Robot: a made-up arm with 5 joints. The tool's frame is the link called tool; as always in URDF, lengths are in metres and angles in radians. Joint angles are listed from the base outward. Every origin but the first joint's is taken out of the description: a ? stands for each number. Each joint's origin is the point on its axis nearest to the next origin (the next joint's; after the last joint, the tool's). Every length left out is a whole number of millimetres.
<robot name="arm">
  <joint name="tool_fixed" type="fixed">
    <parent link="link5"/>
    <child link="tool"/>
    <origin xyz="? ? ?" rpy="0 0 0"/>
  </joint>
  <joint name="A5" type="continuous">
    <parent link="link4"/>
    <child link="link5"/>
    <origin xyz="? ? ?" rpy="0 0 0"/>
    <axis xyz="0 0 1"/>
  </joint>
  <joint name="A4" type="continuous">
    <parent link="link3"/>
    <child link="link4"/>
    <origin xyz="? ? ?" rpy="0 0 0"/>
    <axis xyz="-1 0 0"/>
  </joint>
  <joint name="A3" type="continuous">
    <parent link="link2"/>
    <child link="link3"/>
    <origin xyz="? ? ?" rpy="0 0 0"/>
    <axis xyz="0 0 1"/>
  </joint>
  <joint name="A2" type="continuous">
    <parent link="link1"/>
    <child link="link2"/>
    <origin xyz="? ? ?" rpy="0 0 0"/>
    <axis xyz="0 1 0"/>
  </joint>
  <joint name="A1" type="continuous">
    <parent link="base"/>
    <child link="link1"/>
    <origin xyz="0 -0.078 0.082" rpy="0 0 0"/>
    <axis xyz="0 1 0"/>
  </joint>
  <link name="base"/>
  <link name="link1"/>
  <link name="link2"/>
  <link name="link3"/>
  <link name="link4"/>
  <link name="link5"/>
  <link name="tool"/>
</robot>
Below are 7 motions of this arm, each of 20 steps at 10 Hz.
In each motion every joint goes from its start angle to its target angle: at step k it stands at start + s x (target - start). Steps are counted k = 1, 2, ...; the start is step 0. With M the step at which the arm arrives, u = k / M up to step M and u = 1 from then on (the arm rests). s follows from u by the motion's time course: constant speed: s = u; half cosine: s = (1 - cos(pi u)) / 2; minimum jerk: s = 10 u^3 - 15 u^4 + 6 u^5.
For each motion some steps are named. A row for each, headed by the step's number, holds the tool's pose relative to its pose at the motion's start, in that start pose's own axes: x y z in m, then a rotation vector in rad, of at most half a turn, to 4 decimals.
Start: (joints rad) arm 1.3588 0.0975 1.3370 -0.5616 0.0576
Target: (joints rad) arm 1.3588 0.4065 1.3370 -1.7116 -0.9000
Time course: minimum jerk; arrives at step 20
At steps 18, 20:
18: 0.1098 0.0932 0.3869 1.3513 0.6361 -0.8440
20: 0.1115 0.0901 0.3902 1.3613 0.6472 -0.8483

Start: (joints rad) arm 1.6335 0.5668 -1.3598 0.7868 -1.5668
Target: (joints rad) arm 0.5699 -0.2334 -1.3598 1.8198 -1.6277
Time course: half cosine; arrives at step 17
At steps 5, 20:
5: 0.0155 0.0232 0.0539 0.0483 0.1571 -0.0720
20: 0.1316 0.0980 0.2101 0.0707 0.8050 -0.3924

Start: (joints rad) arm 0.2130 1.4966 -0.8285 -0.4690 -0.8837
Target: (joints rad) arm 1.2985 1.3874 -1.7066 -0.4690 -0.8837
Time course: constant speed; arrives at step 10
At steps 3, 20:
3: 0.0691 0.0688 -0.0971 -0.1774 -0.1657 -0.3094
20: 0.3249 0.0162 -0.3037 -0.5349 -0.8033 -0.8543

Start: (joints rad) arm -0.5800 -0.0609 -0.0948 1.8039 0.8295
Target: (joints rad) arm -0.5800 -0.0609 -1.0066 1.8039 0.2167
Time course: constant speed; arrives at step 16
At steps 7, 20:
7: -0.0276 0.0771 0.0640 0.2489 0.2983 -0.1726
20: -0.0186 0.1329 0.1879 0.4449 0.7715 -0.3615

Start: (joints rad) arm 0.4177 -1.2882 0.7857 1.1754 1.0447
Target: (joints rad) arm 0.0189 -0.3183 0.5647 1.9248 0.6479
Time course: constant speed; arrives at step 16
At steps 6, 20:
6: -0.0139 0.0030 0.0085 0.0223 0.1790 -0.0167
20: -0.0267 -0.0230 0.0214 -0.0809 0.4270 0.0519

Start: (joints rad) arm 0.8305 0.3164 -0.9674 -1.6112 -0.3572
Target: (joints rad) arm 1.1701 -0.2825 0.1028 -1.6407 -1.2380
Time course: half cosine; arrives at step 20
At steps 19, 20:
19: -0.0478 0.0964 0.1957 -0.6756 0.8627 -0.6017
20: -0.0479 0.0967 0.1962 -0.6828 0.8657 -0.6039

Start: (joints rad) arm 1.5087 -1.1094 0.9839 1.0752 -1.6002
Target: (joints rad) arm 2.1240 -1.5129 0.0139 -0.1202 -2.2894
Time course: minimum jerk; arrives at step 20
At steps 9, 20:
9: -0.0038 0.1049 0.1441 -0.4271 0.4806 -0.4938
20: 0.1850 0.2693 0.1212 -1.1234 0.9341 -1.3910

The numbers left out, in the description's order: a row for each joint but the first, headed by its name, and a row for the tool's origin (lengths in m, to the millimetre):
tool: -0.236 -0.009 0
A5: 0 0.08 -0.137
A4: 0.049 0.006 0
A3: 0.008 0 0.057
A2: 0.073 0 -0.061

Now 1 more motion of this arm.
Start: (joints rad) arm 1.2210 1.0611 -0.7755 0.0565 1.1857
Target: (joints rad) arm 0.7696 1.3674 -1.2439 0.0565 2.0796
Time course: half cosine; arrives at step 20
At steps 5, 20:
5: -0.0013 -0.0206 0.0035 -0.0054 -0.0180 0.0616
20: -0.0052 -0.1316 0.0242 -0.0588 -0.1203 0.4213

